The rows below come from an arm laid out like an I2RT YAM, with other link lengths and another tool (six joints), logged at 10 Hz.
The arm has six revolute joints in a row. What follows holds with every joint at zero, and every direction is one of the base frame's.
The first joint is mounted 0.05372 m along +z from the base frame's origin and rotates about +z.
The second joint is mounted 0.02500 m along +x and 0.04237 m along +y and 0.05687 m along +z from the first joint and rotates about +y.
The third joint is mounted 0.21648 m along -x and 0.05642 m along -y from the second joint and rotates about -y.
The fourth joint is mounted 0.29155 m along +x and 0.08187 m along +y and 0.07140 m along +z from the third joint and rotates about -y.
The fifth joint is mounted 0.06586 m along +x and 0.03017 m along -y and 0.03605 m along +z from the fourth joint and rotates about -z.
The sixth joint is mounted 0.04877 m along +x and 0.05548 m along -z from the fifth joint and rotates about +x.
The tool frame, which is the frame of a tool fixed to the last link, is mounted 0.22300 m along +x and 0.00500 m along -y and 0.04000 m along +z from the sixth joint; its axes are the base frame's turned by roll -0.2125, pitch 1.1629 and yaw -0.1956 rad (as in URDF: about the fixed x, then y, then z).
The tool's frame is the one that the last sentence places.
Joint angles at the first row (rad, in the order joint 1, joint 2, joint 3, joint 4, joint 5, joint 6):
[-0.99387, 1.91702, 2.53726, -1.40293, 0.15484, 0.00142]
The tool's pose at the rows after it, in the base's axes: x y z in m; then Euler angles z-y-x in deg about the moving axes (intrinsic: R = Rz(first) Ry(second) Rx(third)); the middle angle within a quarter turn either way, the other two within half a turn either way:
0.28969, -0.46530, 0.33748, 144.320, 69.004, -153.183
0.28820, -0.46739, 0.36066, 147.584, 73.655, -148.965
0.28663, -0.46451, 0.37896, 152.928, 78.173, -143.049
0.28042, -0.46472, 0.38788, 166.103, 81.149, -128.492
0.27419, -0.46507, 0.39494, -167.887, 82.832, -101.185
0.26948, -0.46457, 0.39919, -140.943, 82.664, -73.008
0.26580, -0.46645, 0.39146, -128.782, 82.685, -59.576
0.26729, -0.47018, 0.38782, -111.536, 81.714, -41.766
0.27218, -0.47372, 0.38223, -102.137, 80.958, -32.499
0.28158, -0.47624, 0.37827, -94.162, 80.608, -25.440
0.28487, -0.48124, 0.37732, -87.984, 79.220, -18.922
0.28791, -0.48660, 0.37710, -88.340, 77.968, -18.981
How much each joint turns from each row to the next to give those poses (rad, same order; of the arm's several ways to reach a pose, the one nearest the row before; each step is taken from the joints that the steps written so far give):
[-0.00009, -0.04395, -0.04666, 0.05607, 0.00520, 0.00756]
[-0.00252, -0.09230, -0.11230, 0.10158, 0.00162, 0.01443]
[0.00089, -0.11886, -0.15777, 0.11783, -0.00146, 0.01603]
[0.00100, -0.11362, -0.17154, 0.12542, 0.02116, 0.00580]
[0.00112, -0.10604, -0.16550, 0.13057, 0.02312, -0.00304]
[0.00590, -0.08312, -0.13481, 0.11245, 0.02605, -0.00097]
[0.00295, -0.05182, -0.10686, 0.08072, 0.01955, 0.01450]
[0.00304, -0.04013, -0.09908, 0.10236, 0.00843, 0.00672]
[0.00291, -0.01602, -0.06410, 0.07401, -0.00266, 0.00485]
[0.00503, 0.00360, -0.02981, 0.04945, -0.01487, 0.00705]
[0.00325, -0.00071, -0.03991, 0.06946, 0.00668, 0.00408]
[0.00354, 0.01190, -0.01674, 0.04947, 0.01112, -0.01012]

